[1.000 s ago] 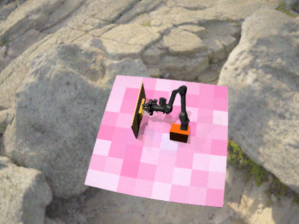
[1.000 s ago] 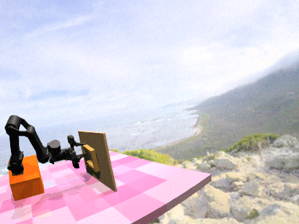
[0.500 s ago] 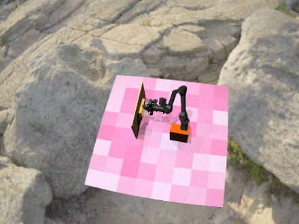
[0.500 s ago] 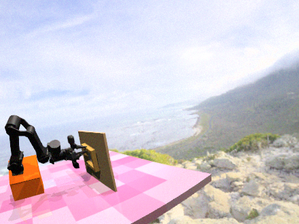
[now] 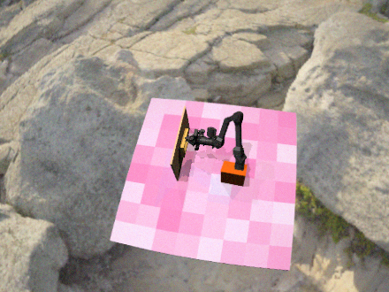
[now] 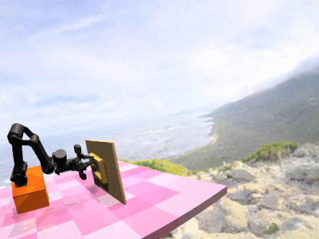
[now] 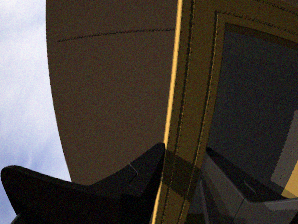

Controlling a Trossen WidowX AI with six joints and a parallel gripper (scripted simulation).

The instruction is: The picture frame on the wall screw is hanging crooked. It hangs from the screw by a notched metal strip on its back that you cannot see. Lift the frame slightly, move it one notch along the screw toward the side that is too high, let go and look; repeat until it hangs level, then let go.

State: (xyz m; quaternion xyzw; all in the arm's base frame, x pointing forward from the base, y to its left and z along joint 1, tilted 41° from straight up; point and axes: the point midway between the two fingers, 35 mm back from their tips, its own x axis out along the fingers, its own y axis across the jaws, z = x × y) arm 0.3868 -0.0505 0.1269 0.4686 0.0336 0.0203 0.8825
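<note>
Right now my gripper tip is 50 mm above the picture frame, 10 mm to the right of it and 10 mm short of it. From my gripper tip the other things lie so: brown wall board: 60 mm below, 20 mm to the left, 20 mm ahead.
</note>
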